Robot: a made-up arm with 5 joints. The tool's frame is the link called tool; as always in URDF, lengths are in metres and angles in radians.
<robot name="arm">
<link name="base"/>
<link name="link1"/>
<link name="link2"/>
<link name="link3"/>
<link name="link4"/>
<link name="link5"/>
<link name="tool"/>
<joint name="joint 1" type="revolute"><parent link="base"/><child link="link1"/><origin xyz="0.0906 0 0.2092" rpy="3.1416 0 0"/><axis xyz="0 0 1"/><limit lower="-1.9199" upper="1.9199" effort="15" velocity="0.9"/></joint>
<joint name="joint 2" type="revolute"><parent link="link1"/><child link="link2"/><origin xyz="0.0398 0.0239 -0.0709" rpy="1.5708 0 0"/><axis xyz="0 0 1"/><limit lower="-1.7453" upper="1.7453" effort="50" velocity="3.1"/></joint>
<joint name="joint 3" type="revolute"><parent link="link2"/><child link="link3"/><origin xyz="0.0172 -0.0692 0"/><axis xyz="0 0 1"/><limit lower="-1.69" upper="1.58" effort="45" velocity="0.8"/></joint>
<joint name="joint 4" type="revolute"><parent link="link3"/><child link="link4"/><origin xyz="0.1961 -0.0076 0"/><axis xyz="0 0 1"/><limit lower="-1.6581" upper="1.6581" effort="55" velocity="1.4"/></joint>
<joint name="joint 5" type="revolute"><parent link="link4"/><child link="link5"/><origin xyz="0.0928 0 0.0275" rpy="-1.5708 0 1.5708"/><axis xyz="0 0 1"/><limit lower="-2.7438" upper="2.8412" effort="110" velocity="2.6"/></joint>
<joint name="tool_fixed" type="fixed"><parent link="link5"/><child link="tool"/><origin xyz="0 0 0" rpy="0 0 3.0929"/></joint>
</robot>
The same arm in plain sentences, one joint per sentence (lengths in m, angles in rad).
The arm has five revolute joints in a row. What follows holds with every joint at zero, and every direction is one of the base frame's.
The first joint lies 0.0906 m along +x and 0.2092 m along +z from the base frame's origin and turns about -z, from -1.9199 to 1.9199 rad.
The second joint lies 0.0398 m along +x and 0.0239 m along -y and 0.0709 m along +z from the first joint and turns about +y, from -1.7453 to 1.7453 rad.
The third joint lies 0.0172 m along +x and 0.0692 m along +z from the second joint and turns about +y, from -1.69 to 1.58 rad.
The fourth joint lies 0.1961 m along +x and 0.0076 m along +z from the third joint and turns about +y, from -1.6581 to 1.6581 rad.
The fifth joint lies 0.0928 m along +x and 0.0275 m along +y from the fourth joint and turns about -x, from -2.7438 to 2.8412 rad.
The tool frame, which is the frame that the pose is given for, lies at the same point as the fifth joint; its axes are the base frame's turned by roll 1.5707, pitch -1.5221 and yaw -1.5707 rad (as in URDF: about the fixed x, then y, then z).

